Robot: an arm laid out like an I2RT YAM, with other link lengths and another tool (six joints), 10 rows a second.
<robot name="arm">
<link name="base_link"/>
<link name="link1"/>
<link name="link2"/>
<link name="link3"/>
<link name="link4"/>
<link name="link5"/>
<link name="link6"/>
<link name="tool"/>
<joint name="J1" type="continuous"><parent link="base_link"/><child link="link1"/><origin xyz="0.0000 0.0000 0.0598"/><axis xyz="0 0 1"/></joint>
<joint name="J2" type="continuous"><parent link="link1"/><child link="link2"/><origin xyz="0.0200 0.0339 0.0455" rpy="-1.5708 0.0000 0.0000"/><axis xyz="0 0 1"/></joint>
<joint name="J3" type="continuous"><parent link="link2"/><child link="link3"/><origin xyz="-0.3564 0.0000 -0.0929" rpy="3.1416 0.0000 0.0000"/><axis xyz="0 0 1"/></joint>
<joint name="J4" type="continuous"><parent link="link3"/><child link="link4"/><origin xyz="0.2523 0.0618 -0.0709"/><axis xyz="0 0 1"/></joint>
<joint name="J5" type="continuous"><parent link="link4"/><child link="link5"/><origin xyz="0.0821 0.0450 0.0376" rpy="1.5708 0.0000 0.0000"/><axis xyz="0 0 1"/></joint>
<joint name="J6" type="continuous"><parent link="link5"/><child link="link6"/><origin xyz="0.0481 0.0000 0.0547" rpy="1.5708 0.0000 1.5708"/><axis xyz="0 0 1"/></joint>
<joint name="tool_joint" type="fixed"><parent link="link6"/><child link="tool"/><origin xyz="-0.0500 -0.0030 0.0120" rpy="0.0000 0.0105 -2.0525"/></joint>
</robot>
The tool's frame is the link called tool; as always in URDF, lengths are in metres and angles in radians. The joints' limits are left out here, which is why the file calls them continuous.
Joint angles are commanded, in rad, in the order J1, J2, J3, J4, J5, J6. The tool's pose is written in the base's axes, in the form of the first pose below.
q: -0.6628, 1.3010, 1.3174, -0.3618, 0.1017, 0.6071
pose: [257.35, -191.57, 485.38], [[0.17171, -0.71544, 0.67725], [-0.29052, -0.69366, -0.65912], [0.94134, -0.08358, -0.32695]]
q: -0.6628, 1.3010, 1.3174, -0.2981, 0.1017, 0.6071
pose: [258.59, -192.54, 494.63], [[0.12397, -0.71103, 0.69215], [-0.25325, -0.69710, -0.67075], [0.95942, -0.09214, -0.26649]]
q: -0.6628, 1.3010, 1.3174, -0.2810, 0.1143, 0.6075
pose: [258.66, -193.63, 497.04], [[0.10973, -0.71844, 0.68688], [-0.24225, -0.68954, -0.68253], [0.96399, -0.09151, -0.24971]]
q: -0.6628, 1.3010, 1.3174, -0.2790, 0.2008, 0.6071
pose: [257.14, -199.62, 496.66], [[0.10207, -0.77447, 0.62432], [-0.23248, -0.62879, -0.74201], [0.96723, -0.06941, -0.24423]]
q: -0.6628, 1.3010, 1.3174, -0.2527, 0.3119, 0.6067
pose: [254.77, -207.35, 499.98], [[0.07508, -0.83742, 0.54138], [-0.20504, -0.54427, -0.81346], [0.97587, -0.04993, -0.21257]]
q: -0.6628, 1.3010, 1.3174, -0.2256, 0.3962, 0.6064
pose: [252.46, -213.02, 503.81], [[0.04984, -0.87888, 0.47443], [-0.17932, -0.47518, -0.86143], [0.98253, -0.04214, -0.18128]]
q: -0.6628, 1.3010, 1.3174, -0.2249, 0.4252, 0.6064
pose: [251.48, -214.85, 503.85], [[0.04790, -0.89213, 0.44922], [-0.17562, -0.45026, -0.87546], [0.98329, -0.03696, -0.17824]]
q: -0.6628, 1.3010, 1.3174, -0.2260, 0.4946, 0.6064
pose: [248.88, -219.11, 503.55], [[0.04580, -0.92093, 0.38703], [-0.16829, -0.38901, -0.90573], [0.98467, -0.02365, -0.17280]]
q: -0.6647, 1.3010, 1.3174, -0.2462, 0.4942, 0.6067
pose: [248.27, -219.40, 500.44], [[0.06085, -0.92183, 0.38278], [-0.18079, -0.38733, -0.90404], [0.98164, -0.01419, -0.19023]]
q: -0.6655, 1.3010, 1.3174, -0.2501, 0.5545, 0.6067
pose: [245.56, -223.11, 499.79], [[0.06164, -0.94332, 0.32612], [-0.17609, -0.33190, -0.92673], [0.98244, -0.00030, -0.18657]]
